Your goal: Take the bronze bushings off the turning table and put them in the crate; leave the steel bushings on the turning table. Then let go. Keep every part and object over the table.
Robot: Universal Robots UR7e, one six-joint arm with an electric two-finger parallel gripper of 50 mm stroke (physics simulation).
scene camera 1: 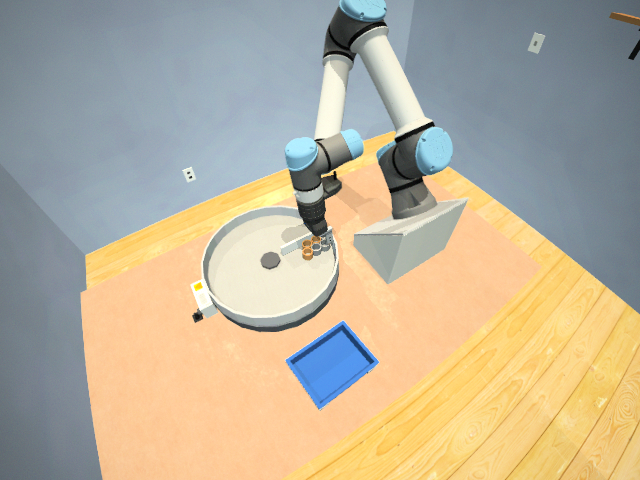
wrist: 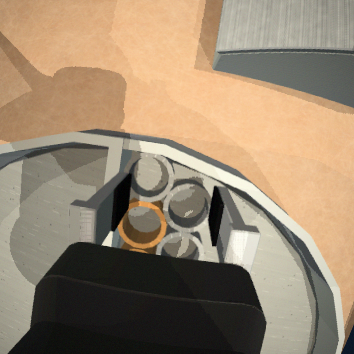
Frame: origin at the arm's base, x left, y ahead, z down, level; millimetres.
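Seen in the pictures: gripper, fingertip midpoint: (scene camera 1: 324, 235) (wrist: 169, 197); arm's base, origin of the base link: (scene camera 1: 415, 211).
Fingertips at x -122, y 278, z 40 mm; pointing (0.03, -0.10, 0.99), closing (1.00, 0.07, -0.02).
Observation:
Pixels of each thing's top centre, then the offset from my fingertips to it. "pt": a spot on its surface instead.
- bronze bushing, middle of its top: (wrist: 141, 224) dx -17, dy +23, dz +15 mm
- turning table, middle of its top: (scene camera 1: 270, 259) dx -49, dy +177, dz +32 mm
- blue crate, middle of its top: (scene camera 1: 332, 361) dx +312, dy +216, dz +43 mm
- dark hub, middle of its top: (scene camera 1: 270, 259) dx -49, dy +177, dz +32 mm
- white control box, surface spot: (scene camera 1: 204, 299) pt dx -44, dy +408, dz +35 mm
My gripper (scene camera 1: 321, 236) (wrist: 169, 197) is open and empty over the bushing cluster. In the wrist view its fingers span a bronze bushing (wrist: 122, 227) and a steel bushing (wrist: 207, 206). Another steel bushing (wrist: 170, 176) lies toward the rim, and a third (wrist: 181, 235) is partly hidden by the gripper body, as is a second bronze bushing (wrist: 134, 251). In the scene view three bronze bushings show, one of them (scene camera 1: 307, 256) nearest the camera, beside steel bushings (scene camera 1: 316, 252). They stand on the turning table (scene camera 1: 237, 279). The blue crate (scene camera 1: 303, 384) is empty.
A straight pale fence (scene camera 1: 293, 245) (wrist: 114, 160) runs inward from the turning table's raised rim, beside the bushings. A dark hub (scene camera 1: 269, 260) is at the table's centre. A white control box (scene camera 1: 204, 299) sits outside the rim. The grey robot pedestal (scene camera 1: 423, 248) stands to the right.

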